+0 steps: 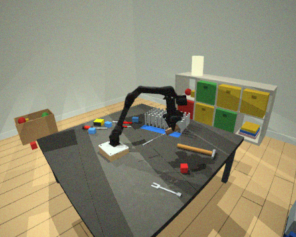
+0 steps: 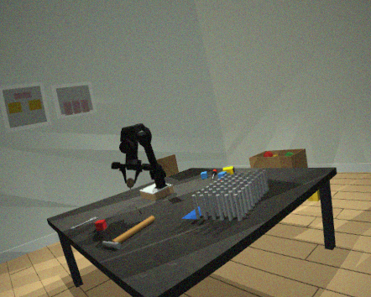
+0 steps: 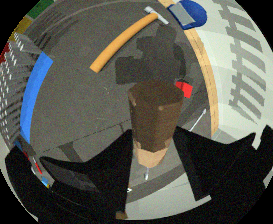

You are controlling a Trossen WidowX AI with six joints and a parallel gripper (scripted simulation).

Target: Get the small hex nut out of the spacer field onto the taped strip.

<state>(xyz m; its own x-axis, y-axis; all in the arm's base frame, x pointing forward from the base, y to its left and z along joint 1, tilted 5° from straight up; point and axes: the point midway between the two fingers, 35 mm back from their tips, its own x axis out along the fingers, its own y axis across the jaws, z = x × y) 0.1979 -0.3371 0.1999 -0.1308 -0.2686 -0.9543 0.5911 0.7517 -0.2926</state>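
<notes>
Right now the blue taped strip is 240 mm ahead of my gripper tip, 260 mm to the left of it and 190 mm below it. The rest, counted from my gripper tip: hook tool: 80 mm behind, 50 mm to the left, 40 mm below; red cube: 110 mm behind, 160 mm to the right, 170 mm below; grey forked tool: 300 mm behind, 160 mm to the right, 190 mm below.
</notes>
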